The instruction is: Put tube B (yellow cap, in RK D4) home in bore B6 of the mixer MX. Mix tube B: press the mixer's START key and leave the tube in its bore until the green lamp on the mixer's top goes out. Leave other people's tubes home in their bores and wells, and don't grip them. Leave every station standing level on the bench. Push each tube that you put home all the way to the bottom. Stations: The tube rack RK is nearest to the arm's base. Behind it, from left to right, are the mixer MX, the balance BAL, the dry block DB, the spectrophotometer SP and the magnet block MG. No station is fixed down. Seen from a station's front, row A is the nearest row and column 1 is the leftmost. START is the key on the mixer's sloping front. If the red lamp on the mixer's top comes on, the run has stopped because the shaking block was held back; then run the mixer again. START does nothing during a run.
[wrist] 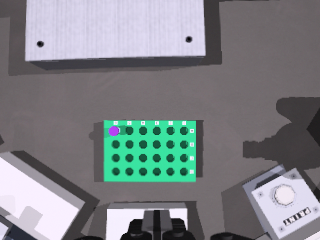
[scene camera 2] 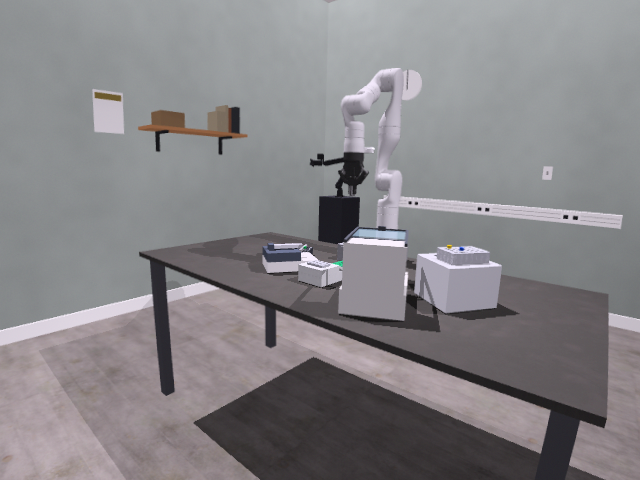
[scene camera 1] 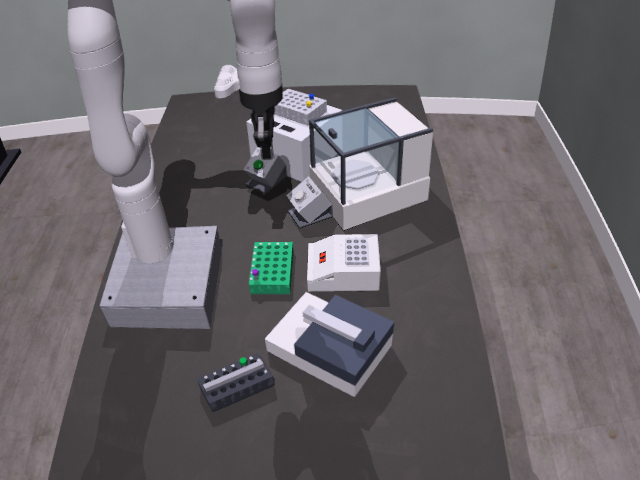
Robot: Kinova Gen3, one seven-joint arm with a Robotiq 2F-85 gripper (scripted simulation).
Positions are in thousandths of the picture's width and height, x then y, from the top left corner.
white mixer MX: scene camera 2 705, 601; scene camera 1 455, 295; not seen in the wrist view (out of frame)
